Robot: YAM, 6 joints.
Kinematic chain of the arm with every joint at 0, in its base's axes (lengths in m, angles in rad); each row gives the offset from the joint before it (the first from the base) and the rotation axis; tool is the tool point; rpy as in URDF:
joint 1: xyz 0 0 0.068 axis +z
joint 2: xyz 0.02 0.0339 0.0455 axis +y
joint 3: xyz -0.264 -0.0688 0 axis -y
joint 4: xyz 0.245 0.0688 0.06 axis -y
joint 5: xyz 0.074 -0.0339 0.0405 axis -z
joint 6: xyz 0.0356 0 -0.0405 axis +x
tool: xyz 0 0 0 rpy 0 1.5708 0
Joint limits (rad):
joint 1: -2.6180..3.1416
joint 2: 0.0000..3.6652
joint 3: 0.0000..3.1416
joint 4: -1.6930..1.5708
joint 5: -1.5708..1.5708
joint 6: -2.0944..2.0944
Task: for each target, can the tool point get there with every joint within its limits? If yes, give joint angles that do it. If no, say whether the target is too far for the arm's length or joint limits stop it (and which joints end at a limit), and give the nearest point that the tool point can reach.
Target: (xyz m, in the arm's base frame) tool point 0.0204 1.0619 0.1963
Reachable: no: too far | nearest point 0.0124 0.6438 0.1631 | short by 0.420 m
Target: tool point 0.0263 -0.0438 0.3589
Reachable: yes | joints -0.8906 0.3097 0.3213 1.2057 0.2014 -1.0284
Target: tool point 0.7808 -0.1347 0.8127
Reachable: no: too far | nearest point 0.4769 -0.0823 0.5335 | short by 0.416 m
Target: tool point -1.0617 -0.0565 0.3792
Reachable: no: too far | nearest point -0.6262 -0.0041 0.2681 | short by 0.452 m
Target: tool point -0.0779 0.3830 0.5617
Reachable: yes | joints 1.8588 2.1077 2.7883 -0.4335 1.2805 -1.0649
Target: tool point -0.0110 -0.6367 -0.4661
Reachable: no: too far | nearest point -0.0084 -0.4856 -0.2919 | short by 0.231 m
